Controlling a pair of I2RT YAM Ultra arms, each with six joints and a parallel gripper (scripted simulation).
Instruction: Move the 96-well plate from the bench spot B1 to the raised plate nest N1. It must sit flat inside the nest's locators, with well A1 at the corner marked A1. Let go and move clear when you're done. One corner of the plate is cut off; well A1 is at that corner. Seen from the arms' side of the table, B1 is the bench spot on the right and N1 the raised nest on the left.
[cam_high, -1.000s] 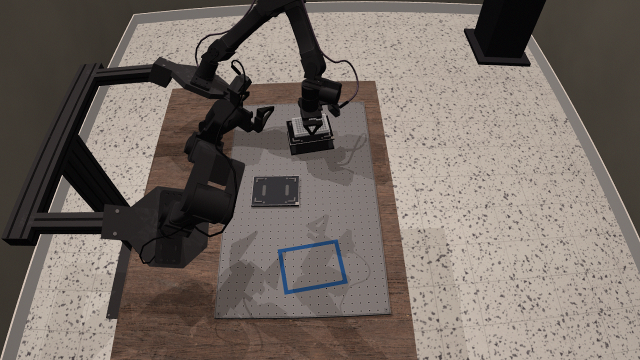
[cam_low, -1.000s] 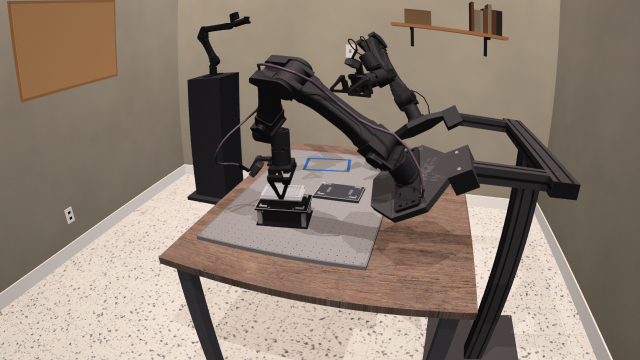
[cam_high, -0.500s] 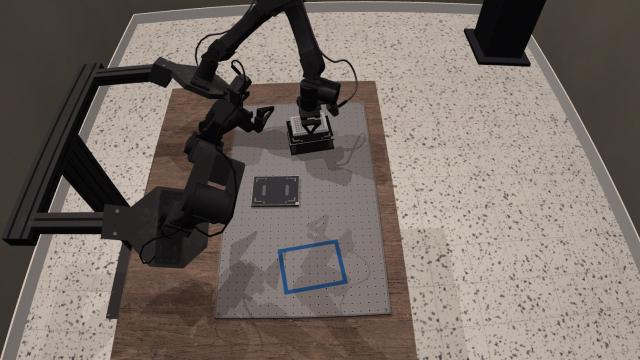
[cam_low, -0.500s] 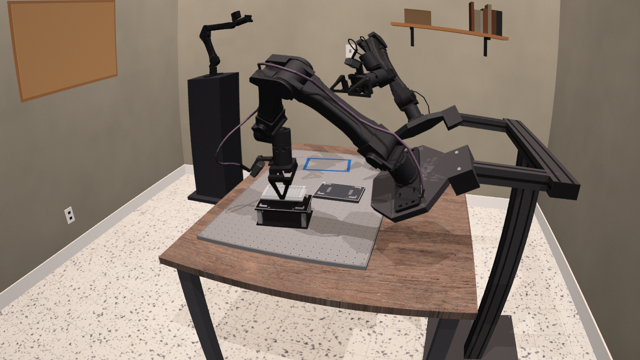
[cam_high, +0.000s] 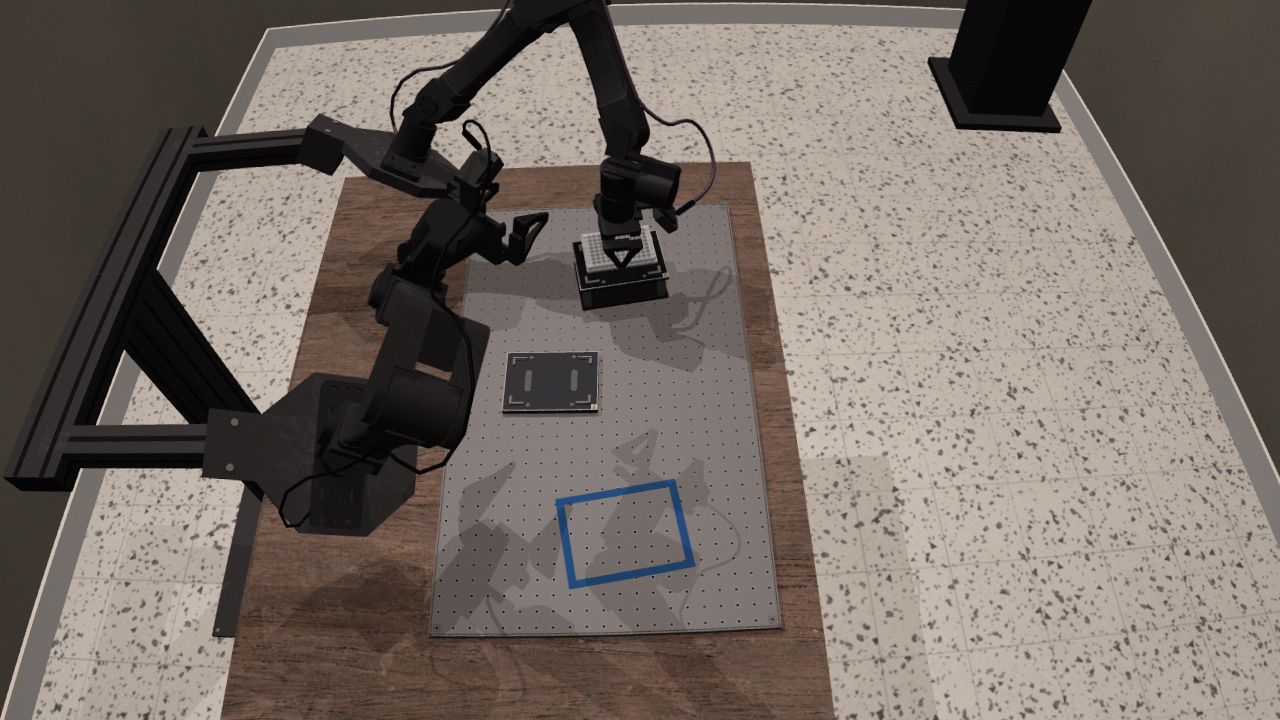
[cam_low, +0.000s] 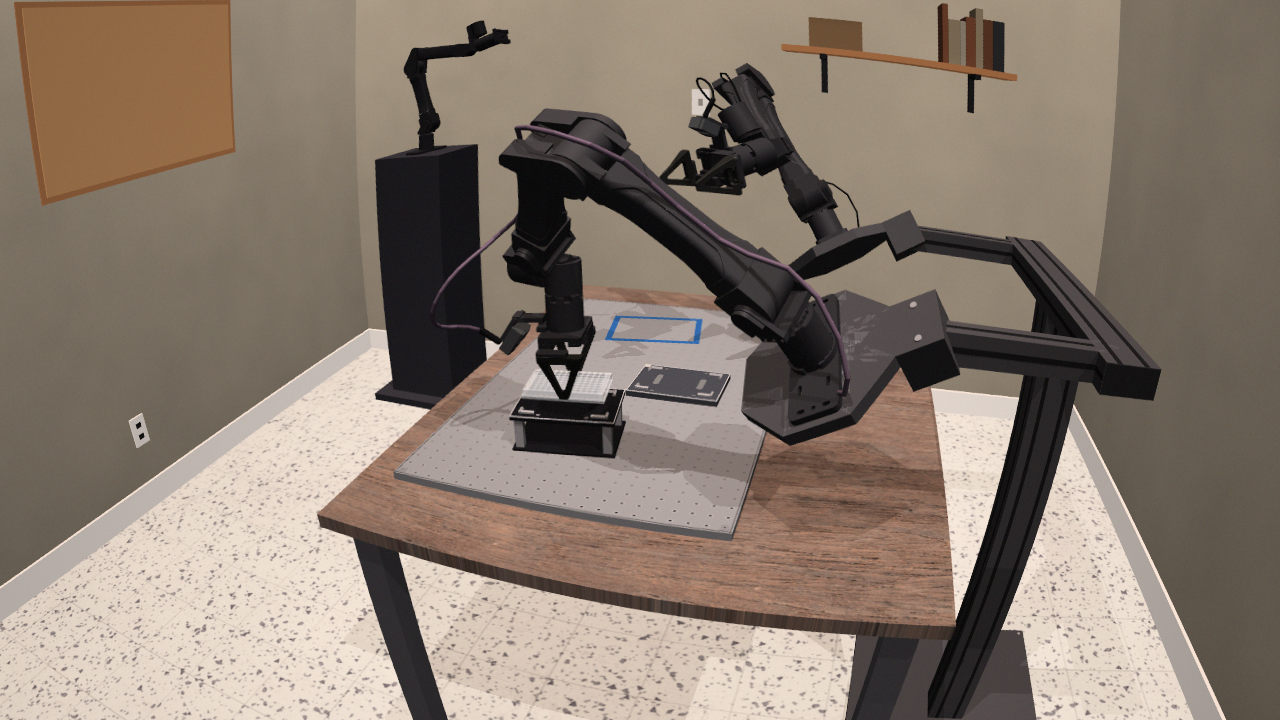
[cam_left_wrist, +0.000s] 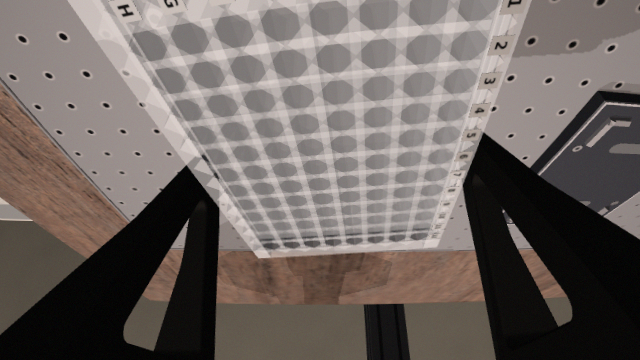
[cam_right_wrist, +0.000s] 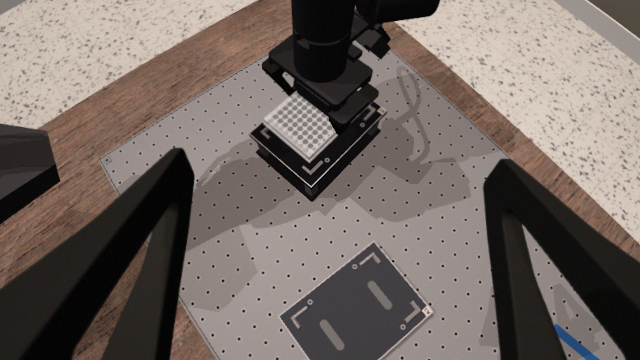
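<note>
My left gripper is now 4 cm above the raised black nest. The rest, counted from my left hand: clear 96-well plate: right at my left hand.
</note>
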